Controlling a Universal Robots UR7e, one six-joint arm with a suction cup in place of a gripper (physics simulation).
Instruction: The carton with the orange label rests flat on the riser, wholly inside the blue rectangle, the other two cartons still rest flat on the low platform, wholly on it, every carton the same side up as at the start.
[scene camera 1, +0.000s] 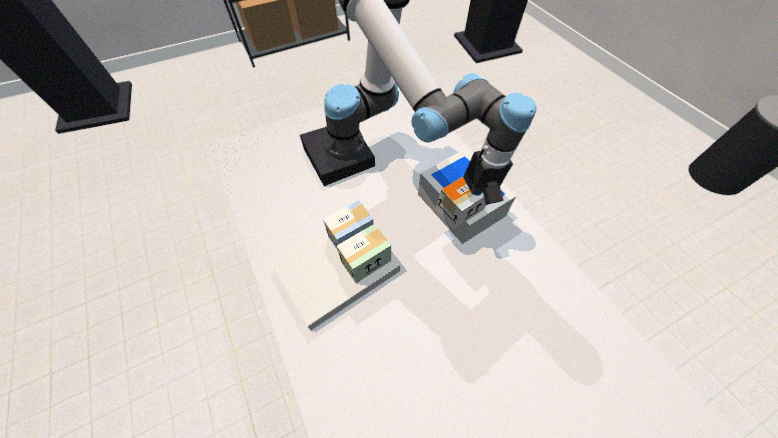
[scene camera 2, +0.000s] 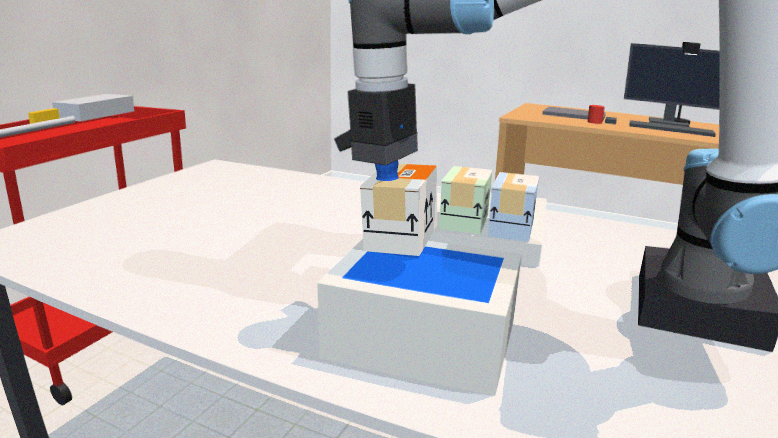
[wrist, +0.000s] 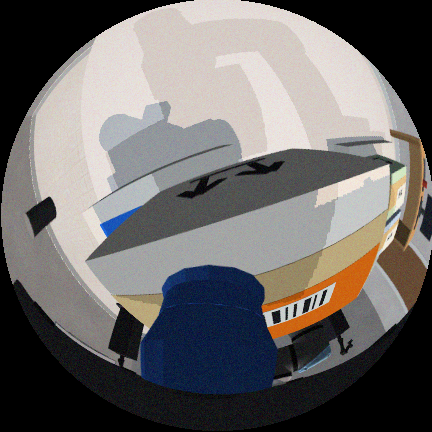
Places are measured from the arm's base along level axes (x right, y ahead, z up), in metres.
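Pixels of known places: hand, its tool point: (scene camera 2: 387, 185) (wrist: 213, 274); arm's base, origin of its link: (scene camera 1: 344, 144) (scene camera 2: 705, 282).
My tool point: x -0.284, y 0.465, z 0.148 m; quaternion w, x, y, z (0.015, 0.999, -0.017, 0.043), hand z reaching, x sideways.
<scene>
Ahead of a thing's pixels: the offset from my tool point to its top centre. Level surfaces: height alone.
The carton with the orange label {dx +0.024, dy -0.012, dz +0.018 m} (scene camera 1: 462, 189) (scene camera 2: 389, 239) (wrist: 225, 225) hangs upright from my blue suction cup (scene camera 2: 387, 170) (wrist: 212, 330), which is on its top face. It is low over the riser {dx -0.044, dy -0.100, dz -0.093 m} (scene camera 1: 484, 225) (scene camera 2: 408, 331), at the side toward the platform, partly past the blue rectangle {dx -0.044, dy -0.100, dz -0.093 m} (scene camera 1: 451, 171) (scene camera 2: 435, 277) (wrist: 117, 220) and the riser's edge. Whether its bottom touches is unclear. The green carton {dx +0.349, dy +0.024, dz -0.061 m} (scene camera 1: 372, 263) (scene camera 2: 462, 220) and light-blue carton {dx +0.367, dy -0.077, dz -0.061 m} (scene camera 1: 348, 219) (scene camera 2: 510, 229) stand upright side by side on the low platform {dx +0.440, dy -0.001, dz -0.165 m} (scene camera 1: 310, 288) (scene camera 2: 525, 253).
The robot base (scene camera 1: 337, 157) (scene camera 2: 707, 310) stands on the white table {dz -0.213 m} (scene camera 1: 381, 380) (scene camera 2: 163, 217). A red cart (scene camera 2: 92, 127) stands beyond one table edge. A wooden desk (scene camera 2: 593, 146) with a monitor (scene camera 2: 672, 73) is at the back.
</scene>
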